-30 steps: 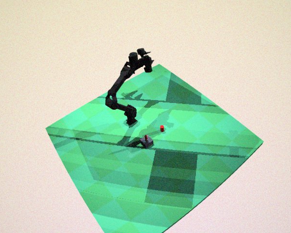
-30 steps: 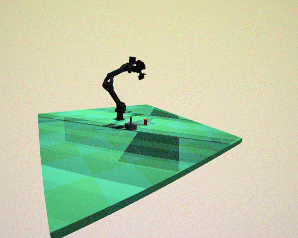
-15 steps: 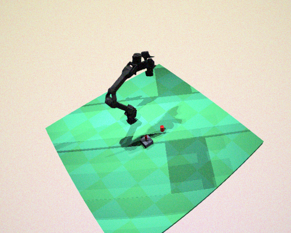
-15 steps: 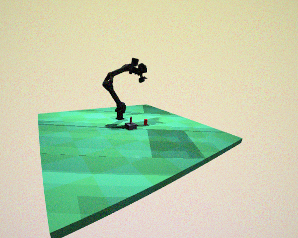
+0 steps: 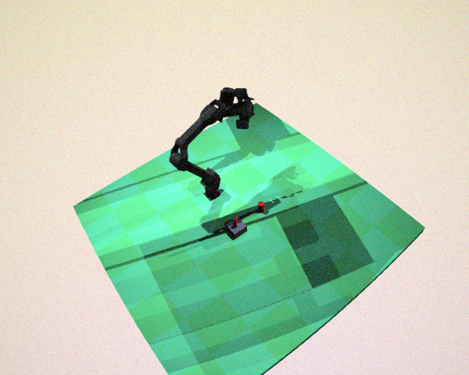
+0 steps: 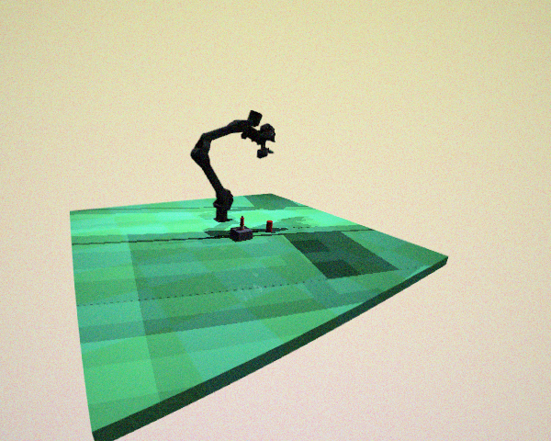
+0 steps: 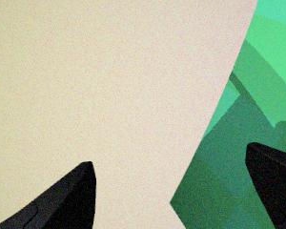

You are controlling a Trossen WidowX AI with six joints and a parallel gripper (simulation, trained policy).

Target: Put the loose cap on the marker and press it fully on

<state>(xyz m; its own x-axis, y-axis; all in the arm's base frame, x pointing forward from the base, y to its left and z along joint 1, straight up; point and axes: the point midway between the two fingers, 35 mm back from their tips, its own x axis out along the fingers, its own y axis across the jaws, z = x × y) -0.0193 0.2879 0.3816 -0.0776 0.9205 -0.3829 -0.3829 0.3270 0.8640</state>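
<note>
The red cap lies 260 mm ahead of my gripper tip, 200 mm to the right of it and 340 mm below it. The rest, counted from my gripper tip: red marker 280 mm ahead, 350 mm to the right, 290 mm below; grey holder block 280 mm ahead, 350 mm to the right, 350 mm below.
</note>
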